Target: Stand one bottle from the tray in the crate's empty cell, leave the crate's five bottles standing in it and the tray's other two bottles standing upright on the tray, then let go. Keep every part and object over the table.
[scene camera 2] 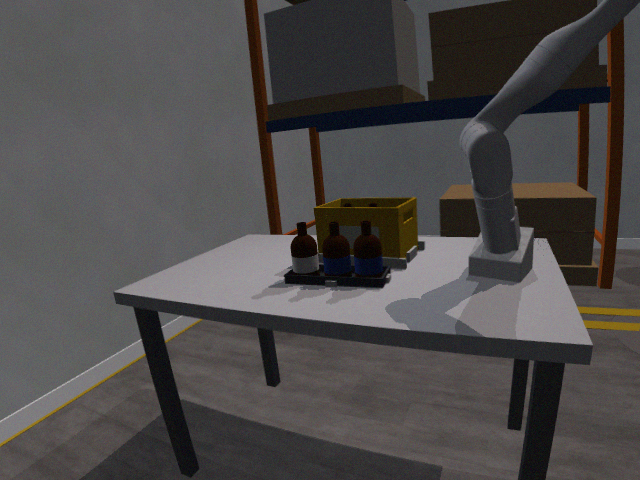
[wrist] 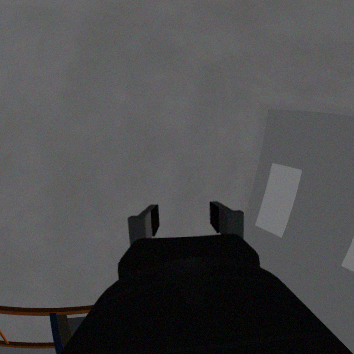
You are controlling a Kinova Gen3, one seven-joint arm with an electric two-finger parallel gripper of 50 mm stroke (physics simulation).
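Note:
There is a white-labelled bottle (scene camera 2: 304, 253) that I can see, along with a blue-labelled bottle (scene camera 2: 367, 248). I see another blue-labelled bottle (scene camera 2: 336, 250) too. As for my own gripper (wrist: 183, 213), the wrist view shows it to me.

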